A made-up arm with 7 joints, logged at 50 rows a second.
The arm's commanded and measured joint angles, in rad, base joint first. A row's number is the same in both.
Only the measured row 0 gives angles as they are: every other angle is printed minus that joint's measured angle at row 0.
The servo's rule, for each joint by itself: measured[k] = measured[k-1] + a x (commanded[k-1-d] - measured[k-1]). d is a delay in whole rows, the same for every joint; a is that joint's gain. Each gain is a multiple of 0.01, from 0.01 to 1. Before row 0 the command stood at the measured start. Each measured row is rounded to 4 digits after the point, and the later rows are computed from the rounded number. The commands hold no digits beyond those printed.
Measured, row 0: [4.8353, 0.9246, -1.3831, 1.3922, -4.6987, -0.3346, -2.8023]
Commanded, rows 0 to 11: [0.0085, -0.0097, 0.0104, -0.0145, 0.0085, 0.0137, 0.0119]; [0.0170, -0.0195, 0.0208, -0.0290, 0.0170, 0.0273, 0.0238]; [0.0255, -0.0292, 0.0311, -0.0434, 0.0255, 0.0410, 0.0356]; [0.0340, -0.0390, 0.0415, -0.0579, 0.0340, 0.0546, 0.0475]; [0.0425, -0.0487, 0.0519, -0.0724, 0.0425, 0.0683, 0.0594]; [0.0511, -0.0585, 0.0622, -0.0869, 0.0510, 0.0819, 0.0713]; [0.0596, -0.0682, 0.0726, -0.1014, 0.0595, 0.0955, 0.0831]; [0.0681, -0.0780, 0.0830, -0.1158, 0.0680, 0.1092, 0.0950]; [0.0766, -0.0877, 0.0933, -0.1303, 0.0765, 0.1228, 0.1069]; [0.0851, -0.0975, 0.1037, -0.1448, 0.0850, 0.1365, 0.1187]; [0.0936, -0.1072, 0.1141, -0.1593, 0.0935, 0.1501, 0.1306]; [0.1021, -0.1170, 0.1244, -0.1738, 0.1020, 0.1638, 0.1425]
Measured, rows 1 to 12: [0.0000, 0.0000, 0.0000, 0.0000, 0.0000, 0.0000, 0.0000]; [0.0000, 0.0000, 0.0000, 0.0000, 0.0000, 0.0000, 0.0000]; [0.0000, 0.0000, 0.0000, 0.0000, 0.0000, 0.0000, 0.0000]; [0.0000, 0.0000, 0.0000, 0.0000, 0.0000, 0.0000, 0.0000]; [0.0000, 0.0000, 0.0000, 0.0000, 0.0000, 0.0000, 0.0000]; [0.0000, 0.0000, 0.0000, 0.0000, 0.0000, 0.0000, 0.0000]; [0.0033, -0.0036, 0.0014, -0.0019, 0.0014, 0.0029, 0.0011]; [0.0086, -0.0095, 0.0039, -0.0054, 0.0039, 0.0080, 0.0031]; [0.0152, -0.0168, 0.0074, -0.0103, 0.0074, 0.0149, 0.0060]; [0.0225, -0.0250, 0.0118, -0.0165, 0.0117, 0.0232, 0.0097]; [0.0303, -0.0338, 0.0170, -0.0238, 0.0166, 0.0327, 0.0142]; [0.0384, -0.0429, 0.0229, -0.0320, 0.0221, 0.0430, 0.0193]
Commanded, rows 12 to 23: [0.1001, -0.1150, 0.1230, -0.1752, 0.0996, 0.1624, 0.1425]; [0.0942, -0.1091, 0.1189, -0.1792, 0.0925, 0.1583, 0.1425]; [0.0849, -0.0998, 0.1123, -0.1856, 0.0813, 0.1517, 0.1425]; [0.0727, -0.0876, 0.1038, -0.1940, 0.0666, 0.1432, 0.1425]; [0.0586, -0.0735, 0.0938, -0.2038, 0.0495, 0.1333, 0.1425]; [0.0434, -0.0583, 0.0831, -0.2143, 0.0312, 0.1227, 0.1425]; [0.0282, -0.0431, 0.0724, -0.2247, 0.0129, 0.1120, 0.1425]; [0.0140, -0.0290, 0.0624, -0.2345, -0.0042, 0.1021, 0.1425]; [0.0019, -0.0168, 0.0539, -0.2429, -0.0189, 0.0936, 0.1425]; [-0.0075, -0.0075, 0.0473, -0.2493, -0.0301, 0.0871, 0.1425]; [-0.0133, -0.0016, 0.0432, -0.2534, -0.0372, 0.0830, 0.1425]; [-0.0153, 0.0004, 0.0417, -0.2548, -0.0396, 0.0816, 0.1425]
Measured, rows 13 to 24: [0.0467, -0.0523, 0.0294, -0.0410, 0.0281, 0.0540, 0.0250]; [0.0550, -0.0618, 0.0364, -0.0507, 0.0345, 0.0656, 0.0313]; [0.0634, -0.0714, 0.0438, -0.0610, 0.0412, 0.0776, 0.0381]; [0.0719, -0.0811, 0.0516, -0.0719, 0.0482, 0.0900, 0.0454]; [0.0804, -0.0908, 0.0597, -0.0833, 0.0554, 0.1026, 0.0531]; [0.0889, -0.1005, 0.0681, -0.0951, 0.0629, 0.1155, 0.0611]; [0.0933, -0.1059, 0.0752, -0.1055, 0.0688, 0.1253, 0.0684]; [0.0937, -0.1071, 0.0809, -0.1151, 0.0726, 0.1322, 0.0751]; [0.0903, -0.1044, 0.0850, -0.1243, 0.0740, 0.1363, 0.0812]; [0.0834, -0.0982, 0.0874, -0.1334, 0.0728, 0.1377, 0.0867]; [0.0737, -0.0891, 0.0882, -0.1426, 0.0691, 0.1368, 0.0917]; [0.0619, -0.0777, 0.0875, -0.1519, 0.0630, 0.1338, 0.0963]
